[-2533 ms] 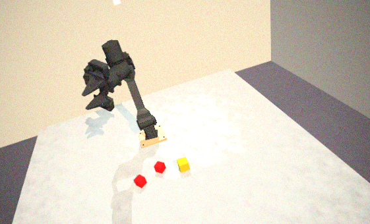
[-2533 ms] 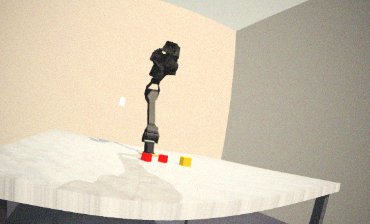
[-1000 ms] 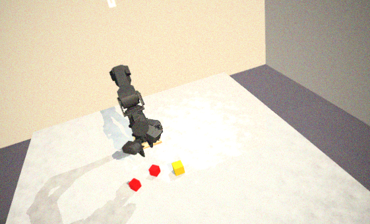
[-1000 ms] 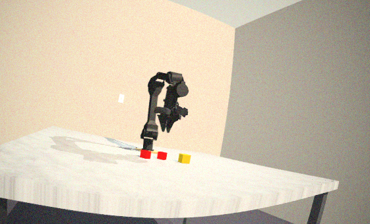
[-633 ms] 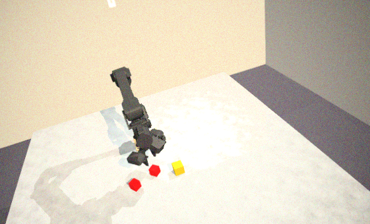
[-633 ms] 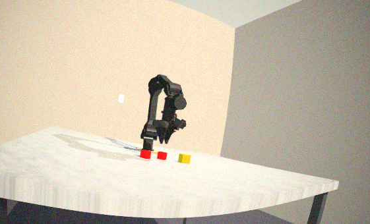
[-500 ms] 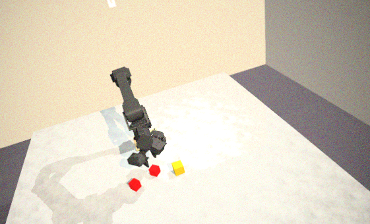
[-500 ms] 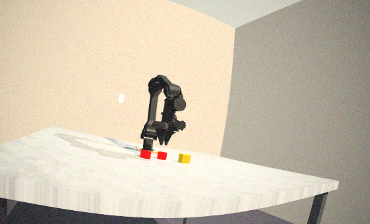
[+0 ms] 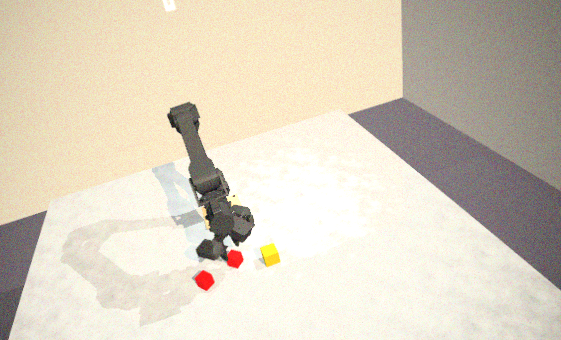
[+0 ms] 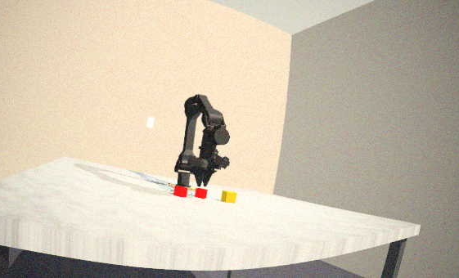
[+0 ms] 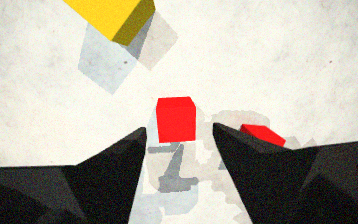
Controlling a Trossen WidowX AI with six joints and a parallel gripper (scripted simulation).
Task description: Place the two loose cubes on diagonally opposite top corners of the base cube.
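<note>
Now: the yellow cube 10 cm to the left of my gripper tip, 2 cm below it and 2 cm ahead of it.
</note>
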